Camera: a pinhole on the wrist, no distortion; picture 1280 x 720 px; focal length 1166.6 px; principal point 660.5 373.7 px. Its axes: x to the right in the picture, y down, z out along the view. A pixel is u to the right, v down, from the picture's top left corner.
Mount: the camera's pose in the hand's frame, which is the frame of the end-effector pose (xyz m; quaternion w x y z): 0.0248 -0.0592 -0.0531 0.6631 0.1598 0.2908 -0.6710
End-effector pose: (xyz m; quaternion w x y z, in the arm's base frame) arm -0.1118 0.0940 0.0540 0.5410 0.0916 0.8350 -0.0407
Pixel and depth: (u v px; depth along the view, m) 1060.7 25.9 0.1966
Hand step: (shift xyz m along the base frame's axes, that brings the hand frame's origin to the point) 0.0183 -0.2416 -0.0327
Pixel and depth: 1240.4 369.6 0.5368
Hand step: 0.0288 -0.6071 -0.1909
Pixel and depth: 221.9 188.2 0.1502
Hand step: 0.0584 -0.1174 -0.0735
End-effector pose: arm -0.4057 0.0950 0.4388 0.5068 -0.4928 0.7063 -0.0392
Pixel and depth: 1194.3 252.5 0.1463
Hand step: 0.1499 -0.1148 0.0799
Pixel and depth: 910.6 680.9 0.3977
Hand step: 0.3784 -0.2414 -0.0185
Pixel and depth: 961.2 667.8 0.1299
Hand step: 0.1234 -0.1298 0.0273
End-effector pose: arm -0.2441 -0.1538 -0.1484 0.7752 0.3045 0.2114 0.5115
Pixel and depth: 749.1 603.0 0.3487
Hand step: 0.3706 0.0059 -0.0617
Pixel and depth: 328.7 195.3 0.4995
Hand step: 0.4621 -0.1427 0.1425
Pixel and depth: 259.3 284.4 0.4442
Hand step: 0.4174 -0.0883 0.1401
